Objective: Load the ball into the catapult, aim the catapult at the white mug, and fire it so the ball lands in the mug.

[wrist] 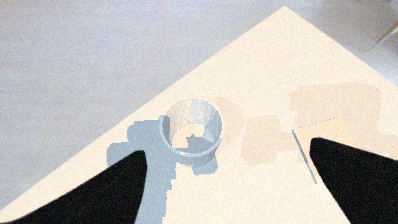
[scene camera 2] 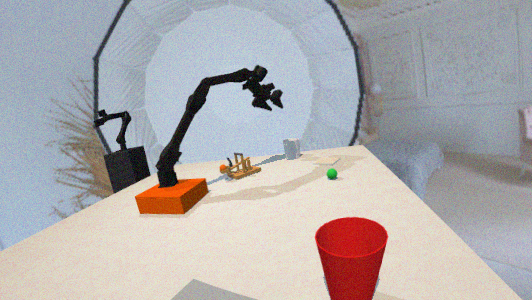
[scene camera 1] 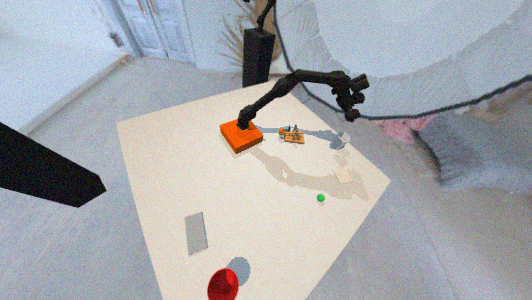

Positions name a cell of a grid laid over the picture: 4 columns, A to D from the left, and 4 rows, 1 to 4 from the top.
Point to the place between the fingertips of the gripper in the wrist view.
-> C3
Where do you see a grey flat plate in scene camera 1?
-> At B4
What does the gripper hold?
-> Nothing.
